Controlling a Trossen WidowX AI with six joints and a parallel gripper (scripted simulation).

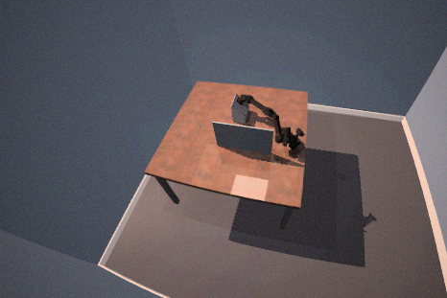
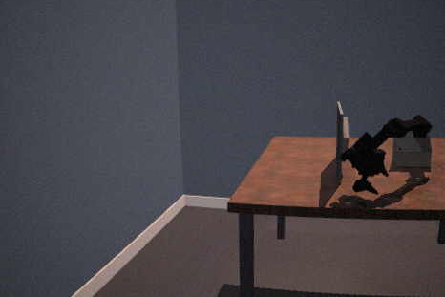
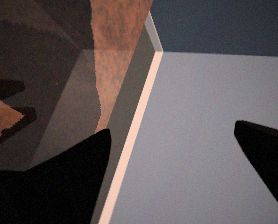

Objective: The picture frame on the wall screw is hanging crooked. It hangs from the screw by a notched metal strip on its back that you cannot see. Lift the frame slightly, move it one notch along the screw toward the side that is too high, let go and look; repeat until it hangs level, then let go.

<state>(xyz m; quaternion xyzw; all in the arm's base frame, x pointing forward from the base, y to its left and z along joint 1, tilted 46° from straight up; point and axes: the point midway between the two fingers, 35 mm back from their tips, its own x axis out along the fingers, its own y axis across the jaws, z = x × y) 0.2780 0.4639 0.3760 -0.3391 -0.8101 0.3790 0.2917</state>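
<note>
Right now the picture frame is 150 mm ahead of my gripper tip, 480 mm to the right of it and 80 mm above it. Also, from my gripper tip: grey wall panel: 160 mm ahead, 480 mm to the right, 70 mm above.
</note>
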